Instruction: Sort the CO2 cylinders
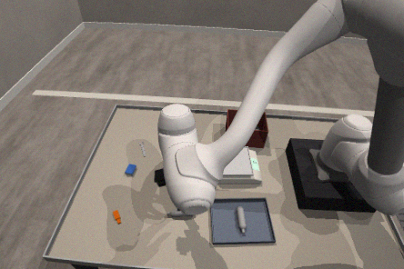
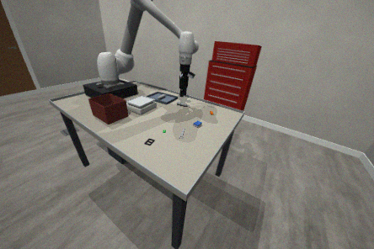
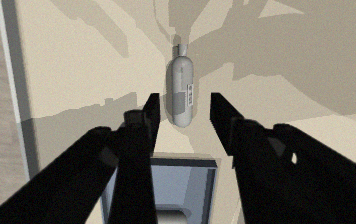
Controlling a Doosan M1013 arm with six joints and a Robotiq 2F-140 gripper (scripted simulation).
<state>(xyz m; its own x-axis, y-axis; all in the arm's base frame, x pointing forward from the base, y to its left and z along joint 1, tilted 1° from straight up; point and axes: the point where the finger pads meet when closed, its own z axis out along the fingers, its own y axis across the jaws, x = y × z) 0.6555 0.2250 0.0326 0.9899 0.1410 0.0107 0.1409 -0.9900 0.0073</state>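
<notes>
Now: hand 26 cm to the left of the scale plate, 22 cm past it and 7 cm above it. Round my hand: grey CO2 cylinder: 25 cm behind, 11 cm below, 3 cm to the left; then blue-grey tray: 24 cm behind, 11 cm below, 1 cm to the left; then orange piece: 25 cm ahead, 12 cm below, 4 cm to the left.
</notes>
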